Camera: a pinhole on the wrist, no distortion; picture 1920 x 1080 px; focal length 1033.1 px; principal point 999.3 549.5 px. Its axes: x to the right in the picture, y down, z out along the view. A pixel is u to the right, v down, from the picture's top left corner.
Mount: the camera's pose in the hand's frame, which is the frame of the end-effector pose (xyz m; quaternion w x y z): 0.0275 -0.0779 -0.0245 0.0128 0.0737 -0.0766 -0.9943
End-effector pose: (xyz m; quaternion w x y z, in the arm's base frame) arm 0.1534 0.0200 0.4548 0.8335 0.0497 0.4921 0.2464
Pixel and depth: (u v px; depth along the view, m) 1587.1 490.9 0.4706
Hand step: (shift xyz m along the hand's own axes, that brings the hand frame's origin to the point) -0.3075 0.0094 0.3926
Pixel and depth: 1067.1 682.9 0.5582
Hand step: -0.0906 -0.0665 0.5269
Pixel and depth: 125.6 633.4 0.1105
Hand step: 0.1036 -0.0667 0.0984
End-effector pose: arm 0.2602 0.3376 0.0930 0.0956 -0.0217 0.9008 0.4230
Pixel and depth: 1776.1 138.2 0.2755
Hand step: -0.2198 0.0643 0.1979
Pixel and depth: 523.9 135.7 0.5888
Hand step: 0.2046 0.2536 0.5538
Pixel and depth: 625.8 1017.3 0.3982
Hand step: 0.1133 -0.1908 0.4133
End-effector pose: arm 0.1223 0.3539 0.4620 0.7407 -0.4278 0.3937 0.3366
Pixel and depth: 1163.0 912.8 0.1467
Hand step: -0.0165 -0.1077 0.1235
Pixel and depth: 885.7 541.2 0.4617
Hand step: 0.0091 -0.0029 0.4335
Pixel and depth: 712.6 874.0 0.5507
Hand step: 0.0993 -0.1603 0.5625
